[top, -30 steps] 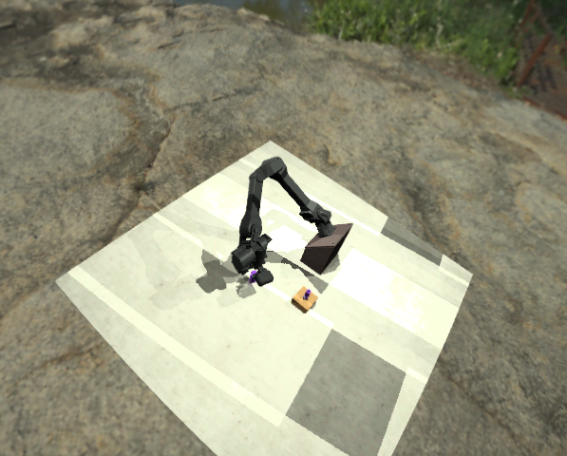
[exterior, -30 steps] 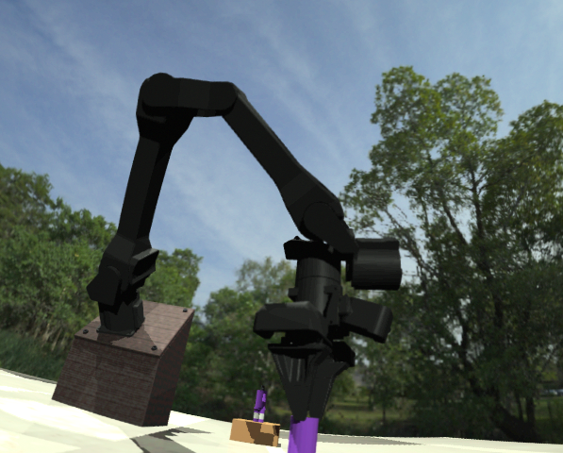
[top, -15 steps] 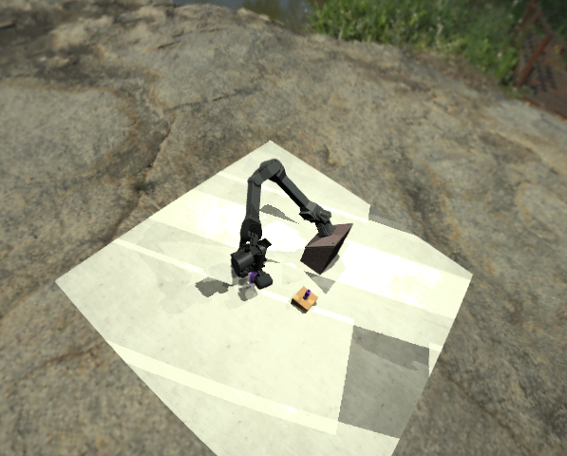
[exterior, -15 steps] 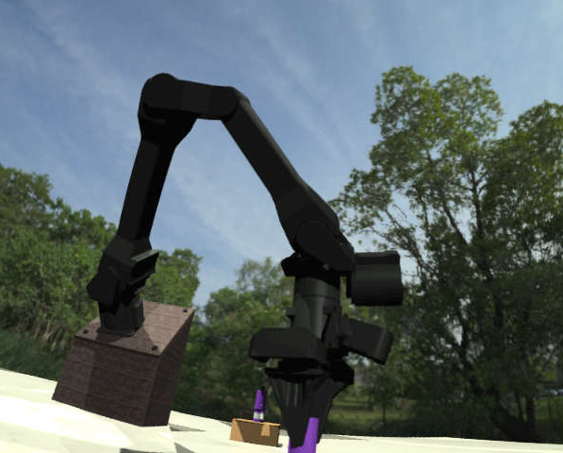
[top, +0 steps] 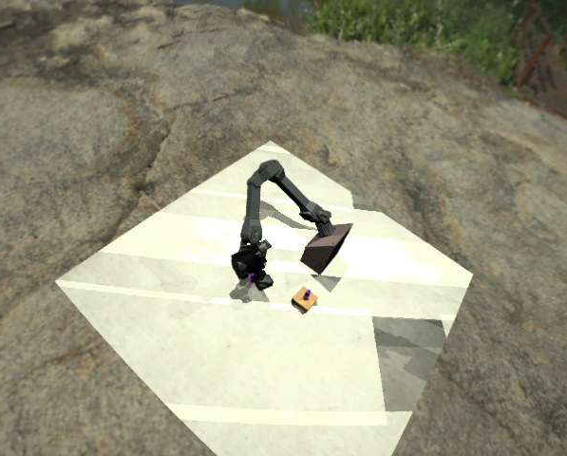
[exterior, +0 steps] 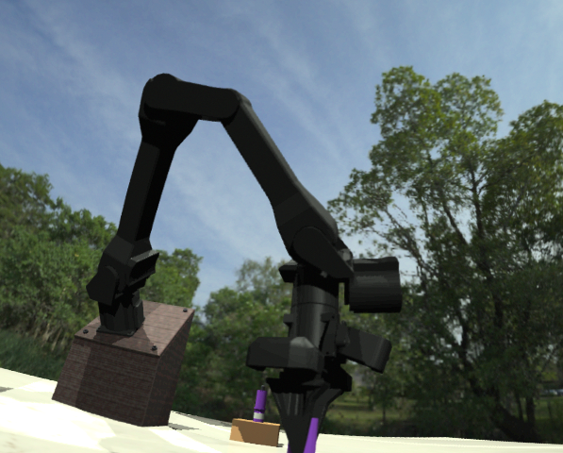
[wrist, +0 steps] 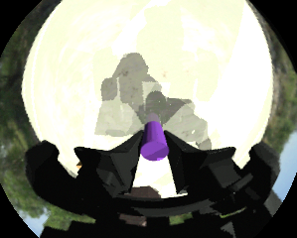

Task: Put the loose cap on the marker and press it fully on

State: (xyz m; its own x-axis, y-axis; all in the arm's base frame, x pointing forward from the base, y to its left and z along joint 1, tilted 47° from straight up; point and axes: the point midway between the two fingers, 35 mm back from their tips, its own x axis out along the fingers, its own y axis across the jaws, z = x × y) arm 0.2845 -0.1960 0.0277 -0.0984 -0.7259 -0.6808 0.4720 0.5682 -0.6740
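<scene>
The tan holder block is 220 mm to the left of my gripper tip and 40 mm behind it. From my gripper tip the other things lie so: purple cap (10 mm above).
</scene>
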